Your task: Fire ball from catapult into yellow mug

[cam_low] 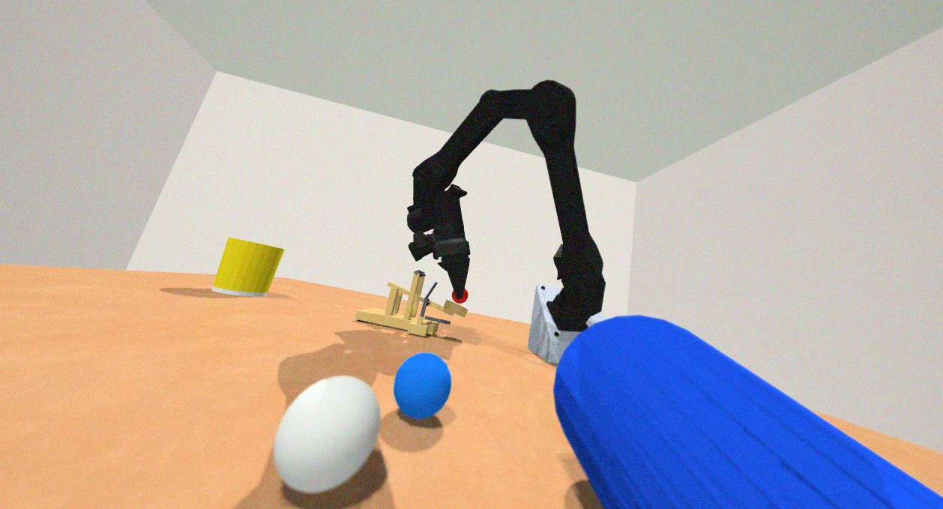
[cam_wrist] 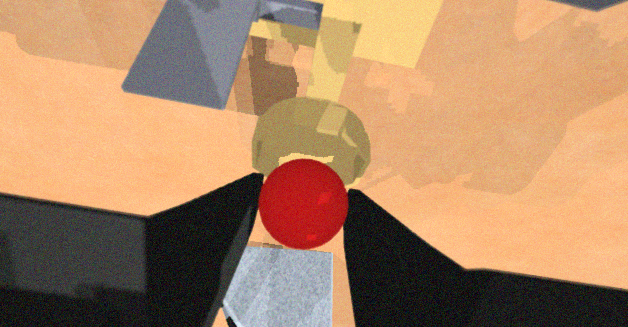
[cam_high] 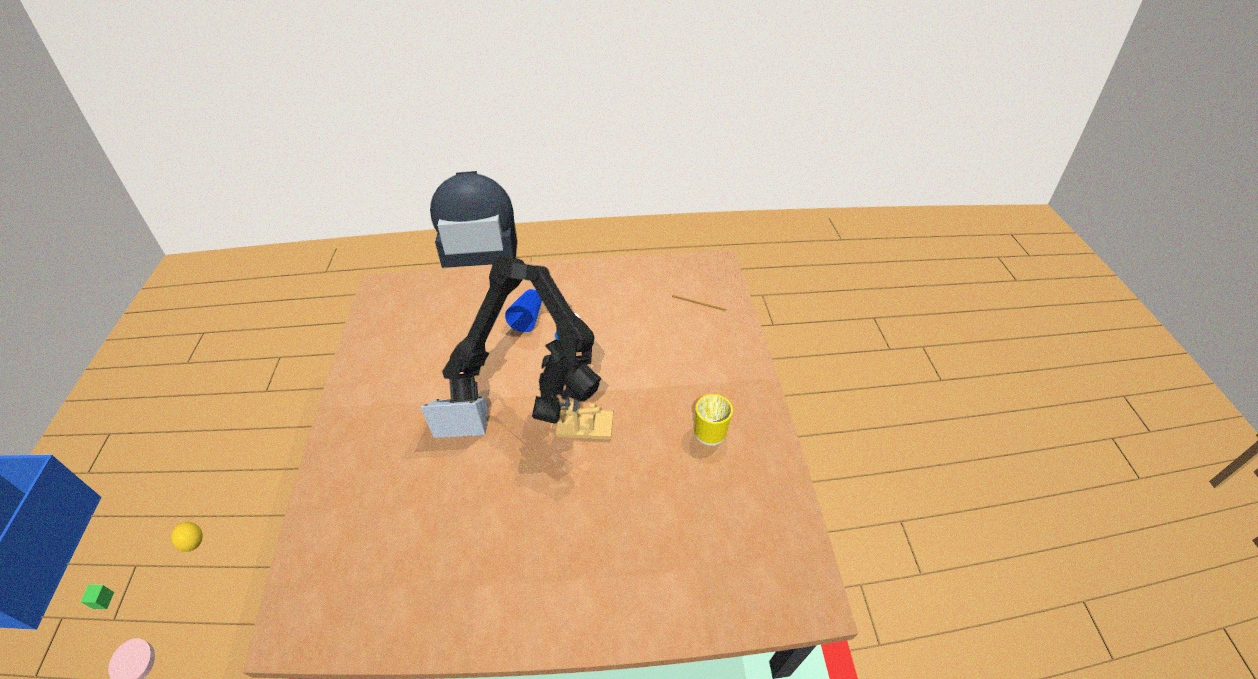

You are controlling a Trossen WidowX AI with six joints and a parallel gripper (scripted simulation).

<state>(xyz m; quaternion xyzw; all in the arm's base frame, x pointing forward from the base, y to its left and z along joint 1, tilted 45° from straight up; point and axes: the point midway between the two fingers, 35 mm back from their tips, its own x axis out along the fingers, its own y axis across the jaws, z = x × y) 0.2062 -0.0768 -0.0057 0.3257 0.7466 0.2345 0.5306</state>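
The red ball is 1 cm above my gripper tip. Round my gripper tip: blue ball: 30 cm to the left, 8 cm ahead, 5 cm below; then wooden catapult: 7 cm ahead, 2 cm below; then white ball: 35 cm to the left, 12 cm ahead, 5 cm below.
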